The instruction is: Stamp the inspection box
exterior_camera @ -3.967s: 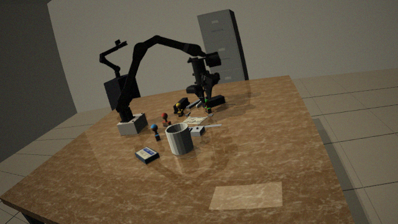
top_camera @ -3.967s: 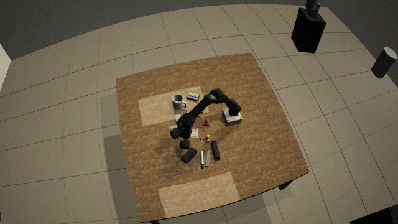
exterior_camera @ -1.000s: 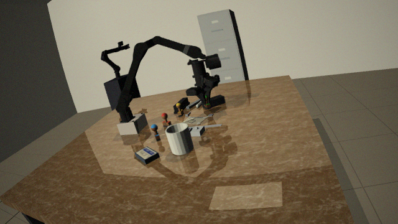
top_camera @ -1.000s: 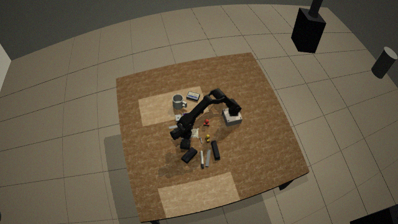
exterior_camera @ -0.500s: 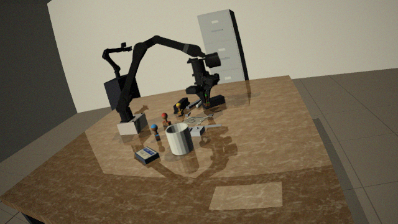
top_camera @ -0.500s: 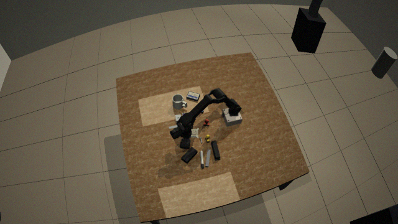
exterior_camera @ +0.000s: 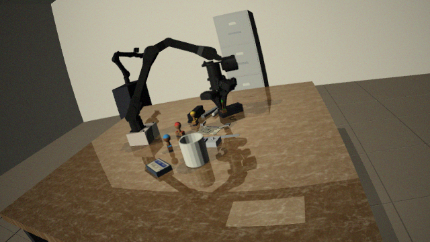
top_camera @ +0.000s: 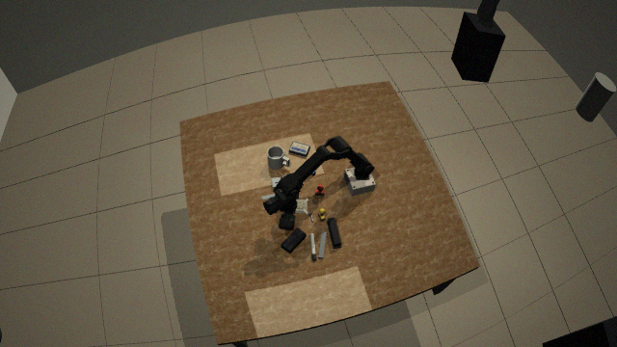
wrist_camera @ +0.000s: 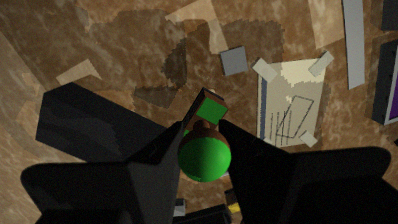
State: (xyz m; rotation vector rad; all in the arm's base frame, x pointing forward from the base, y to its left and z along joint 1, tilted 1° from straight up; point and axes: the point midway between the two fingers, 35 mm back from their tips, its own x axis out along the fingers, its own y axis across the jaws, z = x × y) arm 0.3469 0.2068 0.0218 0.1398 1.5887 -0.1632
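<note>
Right now my gripper tip is 30 mm past the purple ink pad, 230 mm to the left of it and 50 mm above it. From my gripper tip the other things lie so: card 30 mm behind, 90 mm to the right, 60 mm below; yellow stamp 140 mm behind, 30 mm to the right, 40 mm below; marker 90 mm behind, 140 mm to the left, 50 mm below.
</note>
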